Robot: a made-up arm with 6 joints.
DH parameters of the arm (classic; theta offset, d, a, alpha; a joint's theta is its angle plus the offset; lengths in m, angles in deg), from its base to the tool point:
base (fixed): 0 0.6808 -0.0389 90
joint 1: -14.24 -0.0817 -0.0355 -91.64
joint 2: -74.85 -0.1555 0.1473 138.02
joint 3: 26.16 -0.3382 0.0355 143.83
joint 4: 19.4 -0.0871 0.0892 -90
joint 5: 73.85 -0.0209 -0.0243 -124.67
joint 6: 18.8 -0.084 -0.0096 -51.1
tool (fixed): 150.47 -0.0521 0 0
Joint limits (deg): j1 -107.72..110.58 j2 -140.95..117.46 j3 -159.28..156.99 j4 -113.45..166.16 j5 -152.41..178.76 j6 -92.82..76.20
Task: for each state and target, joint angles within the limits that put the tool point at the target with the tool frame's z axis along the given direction. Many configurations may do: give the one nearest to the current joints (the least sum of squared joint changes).
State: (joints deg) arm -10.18 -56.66 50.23 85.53 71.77 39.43
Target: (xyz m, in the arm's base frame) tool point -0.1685 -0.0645 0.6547 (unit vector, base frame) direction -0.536 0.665 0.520
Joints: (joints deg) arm 4.36 -91.56 67.19 58.14 117.60 37.28
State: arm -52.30 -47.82 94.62 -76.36 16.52 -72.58
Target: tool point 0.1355 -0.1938 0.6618 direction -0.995 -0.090 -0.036
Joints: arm -66.36 -92.61 98.22 -108.88 7.11 -82.35
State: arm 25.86 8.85 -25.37 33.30 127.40 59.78
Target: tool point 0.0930 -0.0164 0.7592 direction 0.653 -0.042 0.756
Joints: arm 61.55 28.51 -10.75 36.21 84.72 74.30
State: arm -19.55 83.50 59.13 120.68 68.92 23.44
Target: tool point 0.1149 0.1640 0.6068 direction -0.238 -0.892 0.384
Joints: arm 15.15 46.00 82.40 82.18 120.92 13.54
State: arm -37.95 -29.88 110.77 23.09 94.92 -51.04
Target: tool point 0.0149 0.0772 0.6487 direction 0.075 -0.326 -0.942
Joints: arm -60.11 -45.50 136.18 -11.23 57.49 -35.13
